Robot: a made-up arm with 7 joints.
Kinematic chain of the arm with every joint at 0, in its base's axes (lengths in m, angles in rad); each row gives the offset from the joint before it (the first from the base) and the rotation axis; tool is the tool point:
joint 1: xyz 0 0 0.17 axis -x
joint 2: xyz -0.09 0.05 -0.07 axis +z
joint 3: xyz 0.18 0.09 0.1 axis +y
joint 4: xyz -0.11 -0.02 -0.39 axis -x
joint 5: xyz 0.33 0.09 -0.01 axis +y
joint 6: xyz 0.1 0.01 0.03 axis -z
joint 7: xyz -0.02 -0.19 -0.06 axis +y
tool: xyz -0.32 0 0
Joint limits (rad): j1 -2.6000..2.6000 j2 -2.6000..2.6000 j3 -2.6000..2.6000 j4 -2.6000..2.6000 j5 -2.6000..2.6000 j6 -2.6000..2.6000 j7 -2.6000..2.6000
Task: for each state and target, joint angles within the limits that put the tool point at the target. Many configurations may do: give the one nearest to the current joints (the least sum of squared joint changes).
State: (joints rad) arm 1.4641 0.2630 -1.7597 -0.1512 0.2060 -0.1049 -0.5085
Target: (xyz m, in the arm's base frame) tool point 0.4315 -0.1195 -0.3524
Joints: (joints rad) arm 1.7041 0.6683 -1.4986 -0.2329 0.2323 0.1396 -0.4983
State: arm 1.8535 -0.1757 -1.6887 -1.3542 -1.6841 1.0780 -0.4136
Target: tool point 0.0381 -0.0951 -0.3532
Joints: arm 2.4213 0.1492 -1.8639 -1.3728 -1.5129 1.2181 -0.1529
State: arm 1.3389 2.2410 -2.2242 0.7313 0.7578 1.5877 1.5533
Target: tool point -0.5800 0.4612 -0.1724
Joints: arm 1.6742 1.9140 -1.9361 0.8919 0.7617 1.6492 1.4436
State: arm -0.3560 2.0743 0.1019 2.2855 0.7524 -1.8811 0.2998
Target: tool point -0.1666 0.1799 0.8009
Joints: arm -1.0647 1.8273 -0.3745 2.3275 1.0062 -1.9153 0.0704
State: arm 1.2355 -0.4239 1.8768 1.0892 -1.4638 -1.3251 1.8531
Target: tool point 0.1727 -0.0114 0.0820
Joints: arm 1.3435 -1.0874 1.6918 0.4783 -1.1362 -1.2034 1.5772
